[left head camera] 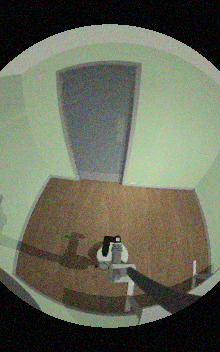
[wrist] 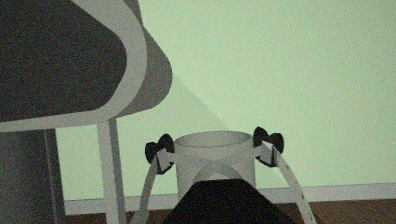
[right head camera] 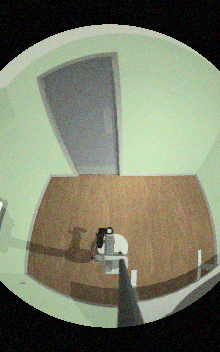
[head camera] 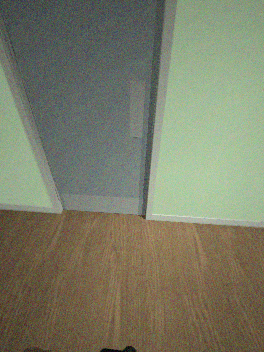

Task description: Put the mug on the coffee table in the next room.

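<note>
The pale grey, round-rimmed mug [wrist: 188, 172] stands upright between the fingertips of my gripper [wrist: 212, 143], one black pad on each side of its rim. My gripper is shut on it. In the left head view the mug [left head camera: 103, 266] shows small beside the wrist, close to the robot; in the right head view the wrist largely hides it. Its handle is not visible. The coffee table does not show.
A grey-blue door [head camera: 90, 115] [left head camera: 97, 115] [right head camera: 82, 115] in a pale frame stands ahead, in a green wall [head camera: 215, 110]. The floor [head camera: 115, 270] is wooden. A large dark rounded body [wrist: 55, 65] with a pale rim fills the wrist view's upper left.
</note>
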